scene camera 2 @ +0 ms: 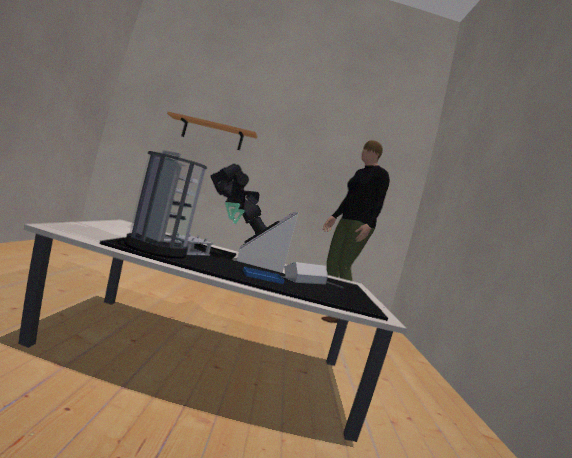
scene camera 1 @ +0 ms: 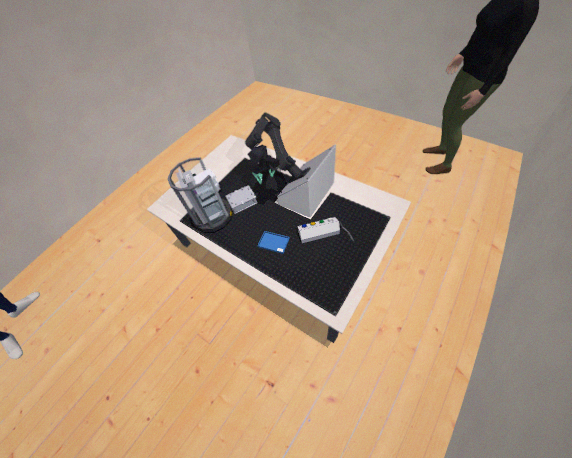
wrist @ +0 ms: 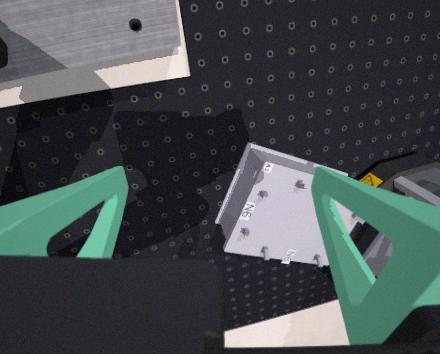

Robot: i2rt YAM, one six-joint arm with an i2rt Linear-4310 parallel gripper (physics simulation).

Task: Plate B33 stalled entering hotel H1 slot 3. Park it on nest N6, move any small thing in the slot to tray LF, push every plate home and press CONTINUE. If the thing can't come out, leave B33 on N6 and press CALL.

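Places are measured from the arm's base along level axes (x right, y up, z back), in metres.
Pixels of known places: gripper, fingertip midpoint: point(scene camera 2: 232, 221) point(scene camera 1: 266, 179) point(wrist: 219, 177); arm's base at its link origin: point(scene camera 2: 262, 232) point(scene camera 1: 299, 176).
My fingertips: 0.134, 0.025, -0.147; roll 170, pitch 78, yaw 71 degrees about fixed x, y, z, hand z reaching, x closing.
Observation:
For each thing: its top centre in the pictures, then the offset to it from my fingertips, as dx, dy, dz.
- Nest N6 at its top centre: point(wrist: 308, 230) point(scene camera 2: 193, 235) point(scene camera 1: 240, 194) +0.140, -0.099, -0.117
- round hotel carousel at its top centre: point(scene camera 2: 178, 154) point(scene camera 1: 188, 169) +0.228, +0.223, -0.306
- blue tray at its top centre: point(scene camera 2: 263, 273) point(scene camera 1: 273, 241) -0.222, -0.158, -0.245
- white button box at its top centre: point(scene camera 2: 308, 262) point(scene camera 1: 318, 223) -0.394, -0.091, -0.048
My gripper point(scene camera 1: 264, 176) point(scene camera 2: 234, 212) point(wrist: 219, 177) is open and empty, with green fingers spread wide above the table. Nest N6 point(scene camera 1: 241, 198) point(scene camera 2: 199, 247) point(wrist: 280, 215), a pale box with small pegs and N6 labels, is below; in the wrist view the right finger overlaps its right part. The round hotel carousel point(scene camera 1: 212, 226) point(scene camera 2: 162, 205) stands beside the nest, with shelves inside. Plate B33, slot 3 and any small thing in it cannot be made out. A blue tray point(scene camera 1: 273, 242) point(scene camera 2: 263, 275) lies on the mat; its label is unreadable. A white button box point(scene camera 1: 320, 234) point(scene camera 2: 307, 273) has blue, yellow and green buttons.
A grey wedge-shaped panel point(scene camera 1: 321, 180) point(scene camera 2: 275, 250) stands between the arm and the button box. A brushed metal plate point(wrist: 100, 35) shows at the wrist view's upper left. A person in black point(scene camera 1: 492, 45) point(scene camera 2: 370, 190) stands beyond the table. Another person's feet show at the left in scene camera 1.

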